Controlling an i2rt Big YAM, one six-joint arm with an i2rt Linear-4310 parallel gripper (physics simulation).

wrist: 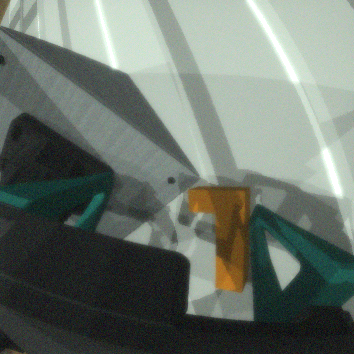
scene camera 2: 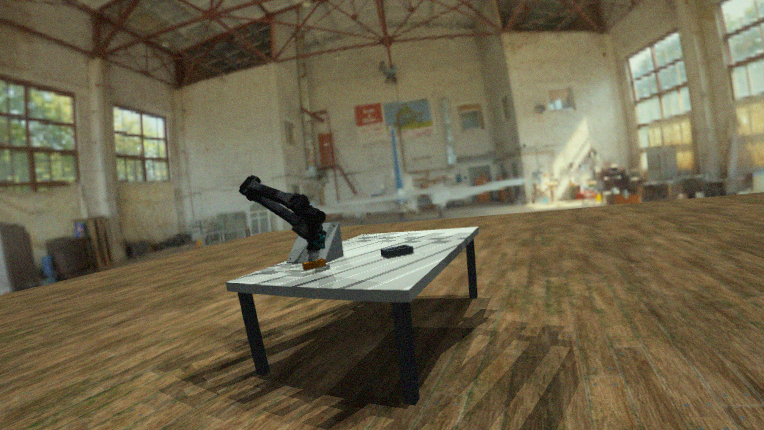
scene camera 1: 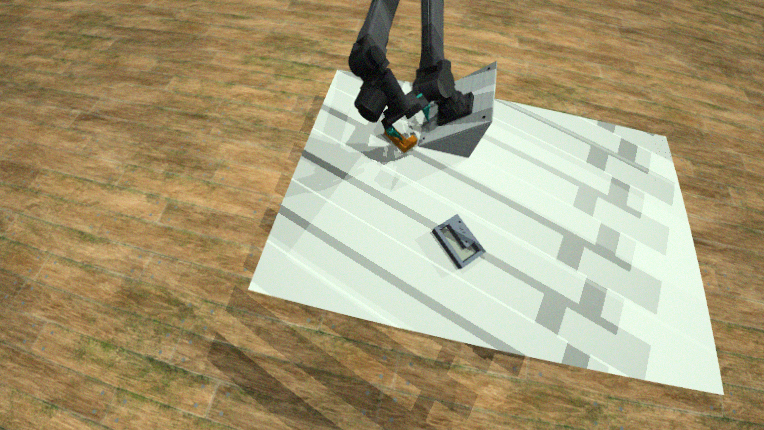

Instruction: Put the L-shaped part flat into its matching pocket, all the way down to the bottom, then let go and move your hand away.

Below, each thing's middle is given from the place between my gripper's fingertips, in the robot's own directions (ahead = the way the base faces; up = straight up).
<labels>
I see the orange L-shaped part (wrist: pixel 231 204) 10 cm below my hand, 5 cm to the right of it and 3 cm behind it. The rest, counted from my hand: grey pocket block (scene camera 1: pixel 458 241) 30 cm ahead, 21 cm to the left, 9 cm below.
</labels>
